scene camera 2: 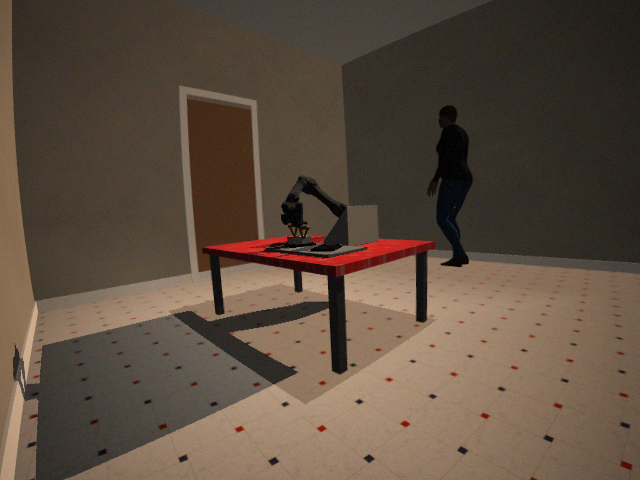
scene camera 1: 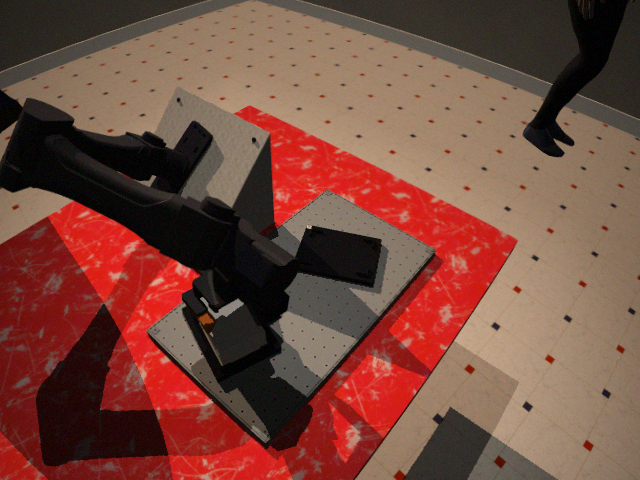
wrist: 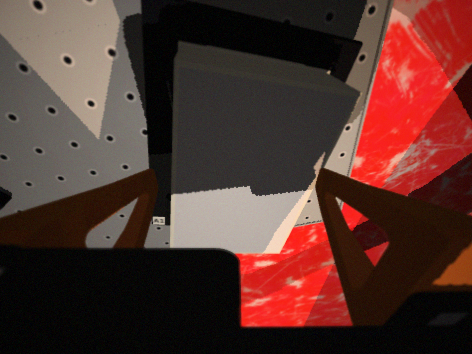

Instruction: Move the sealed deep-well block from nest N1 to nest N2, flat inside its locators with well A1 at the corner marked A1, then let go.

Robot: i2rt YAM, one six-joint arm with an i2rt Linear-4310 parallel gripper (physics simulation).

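Places are measured from the arm's base along level axes (x ahead, y left, z up), in millimetres.
Pixels of known places: gripper, fingertip midpoint: [scene camera 2: 298,237] [scene camera 1: 230,317] [wrist: 236,177]; arm's base, origin of the base link: [scene camera 2: 352,223] [scene camera 1: 179,167].
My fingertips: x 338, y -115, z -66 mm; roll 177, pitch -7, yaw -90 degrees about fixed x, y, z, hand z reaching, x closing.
Observation:
For each thing: its top centre in the pictures, then the offset to it from my fingertips. "spot": a spot on its surface instead. Level surfaces: height alone.
- sealed deep-well block, middle of its top: [wrist: 245,191] [scene camera 1: 226,314] [scene camera 2: 299,236] dx -5, dy -4, dz +7 mm
- small A1 label, surface spot: [wrist: 158,220] spot: dx -69, dy +64, dz -35 mm
- Nest N2, middle of its top: [scene camera 1: 338,250] [scene camera 2: 327,245] dx -4, dy +267, dz -29 mm
- grey perforated plate, middle of its top: [scene camera 1: 303,287] [scene camera 2: 313,247] dx +9, dy +159, dz -46 mm
- red table, its level: dz -58 mm
The sealed deep-well block [scene camera 1: 240,335] [scene camera 2: 298,240] [wrist: 240,135] is a grey box, partly in shadow. It sits in the black nest N1 [scene camera 1: 223,373] [wrist: 160,120], with a small A1 label [wrist: 158,220] by one corner. My gripper [scene camera 2: 299,233] [wrist: 236,177] is open, with one orange-brown fingertip on each side of the block in the wrist view. The left fingertip is a little apart from the block; contact at the right is unclear. In scene camera 1 the arm hides part of the gripper. Nest N2 [scene camera 1: 341,255] [scene camera 2: 326,247] is black and empty, with a small pale mark at one corner.
Both nests are on a grey perforated plate [scene camera 1: 328,204] [wrist: 70,82] on the red table [scene camera 1: 387,170] [scene camera 2: 387,248]. A slanted grey panel [scene camera 1: 235,142] [scene camera 2: 362,224] stands beside the arm, behind the plate. A person [scene camera 1: 589,56] [scene camera 2: 453,170] stands away from the table.

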